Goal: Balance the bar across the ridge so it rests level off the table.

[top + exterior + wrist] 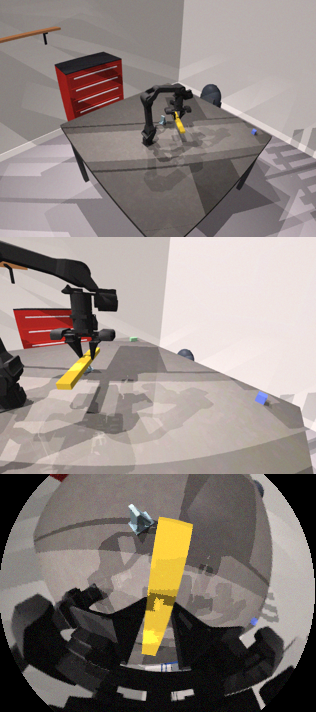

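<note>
Right now my gripper tip is 1 cm past the yellow bar and 2 cm to the left of it. Also, from my gripper tip: small green block: 50 cm ahead, 55 cm to the left, 11 cm below; small blue cube: 50 cm ahead, 45 cm to the right, 11 cm below.
</note>
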